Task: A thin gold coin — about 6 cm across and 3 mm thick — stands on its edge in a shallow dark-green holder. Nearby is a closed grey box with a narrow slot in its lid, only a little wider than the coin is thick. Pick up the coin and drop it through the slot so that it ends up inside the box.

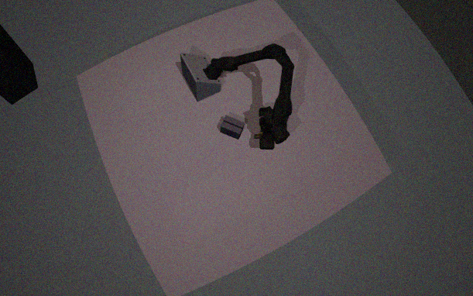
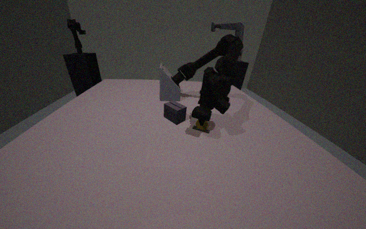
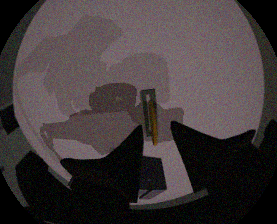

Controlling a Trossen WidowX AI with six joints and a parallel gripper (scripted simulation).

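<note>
Right now my gripper tip is 1 cm above the gold coin.
</note>
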